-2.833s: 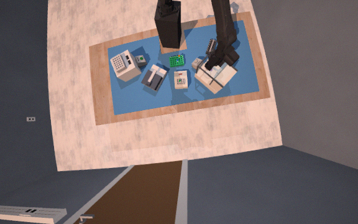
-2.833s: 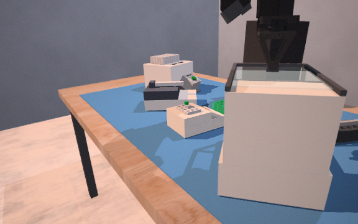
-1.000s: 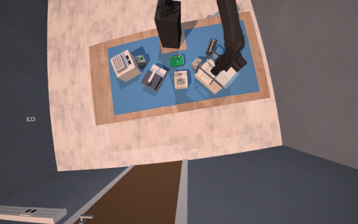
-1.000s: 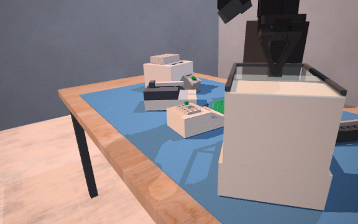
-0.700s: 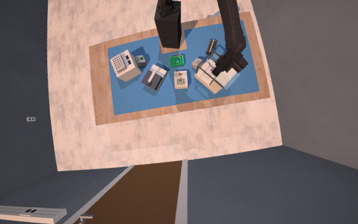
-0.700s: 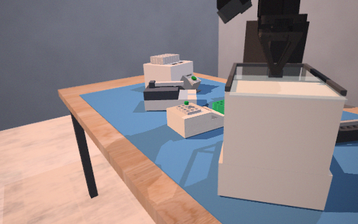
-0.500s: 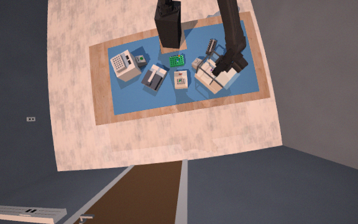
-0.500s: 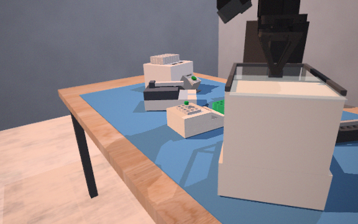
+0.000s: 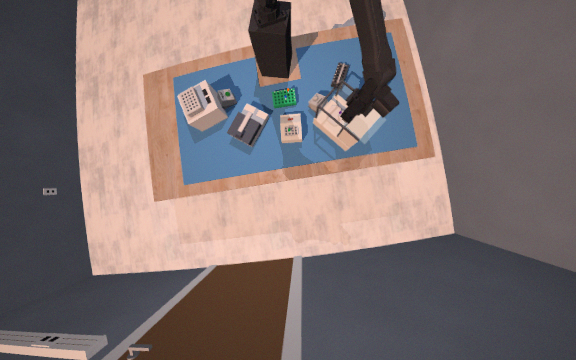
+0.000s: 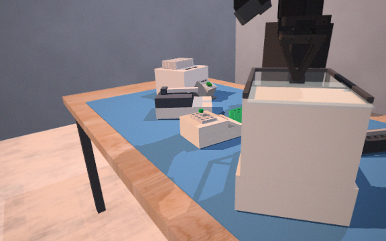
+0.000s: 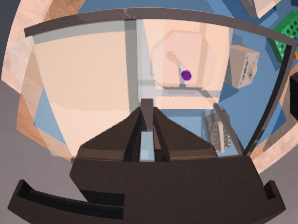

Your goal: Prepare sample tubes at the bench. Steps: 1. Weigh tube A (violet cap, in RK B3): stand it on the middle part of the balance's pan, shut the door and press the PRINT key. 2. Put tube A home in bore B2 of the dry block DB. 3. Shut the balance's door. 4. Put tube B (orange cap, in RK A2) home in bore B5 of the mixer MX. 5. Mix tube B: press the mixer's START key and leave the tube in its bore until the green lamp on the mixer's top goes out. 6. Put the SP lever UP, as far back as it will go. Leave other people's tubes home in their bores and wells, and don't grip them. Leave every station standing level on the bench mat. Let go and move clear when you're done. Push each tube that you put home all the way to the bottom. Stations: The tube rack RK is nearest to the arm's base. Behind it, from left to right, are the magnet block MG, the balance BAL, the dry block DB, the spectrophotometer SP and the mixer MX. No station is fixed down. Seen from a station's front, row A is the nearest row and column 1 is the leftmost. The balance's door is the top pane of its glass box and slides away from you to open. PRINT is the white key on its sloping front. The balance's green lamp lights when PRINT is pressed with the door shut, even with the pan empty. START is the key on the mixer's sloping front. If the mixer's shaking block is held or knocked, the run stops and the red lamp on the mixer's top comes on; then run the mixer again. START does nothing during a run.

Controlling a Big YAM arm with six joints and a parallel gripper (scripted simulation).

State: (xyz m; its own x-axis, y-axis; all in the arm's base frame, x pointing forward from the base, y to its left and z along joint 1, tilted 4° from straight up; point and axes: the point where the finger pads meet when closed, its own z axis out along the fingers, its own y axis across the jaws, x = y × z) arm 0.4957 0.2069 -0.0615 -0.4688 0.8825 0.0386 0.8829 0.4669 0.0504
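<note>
The balance door lies 20 mm ahead of my hand, 10 mm to the left of it and 10 mm below it. Also, from my hand: dry block: 270 mm to the right, 190 mm below, 90 mm behind; blue-capped tube: 260 mm behind, 240 mm to the right, 190 mm below; magnet block: 280 mm behind, 200 mm below, 90 mm to the left.
</note>
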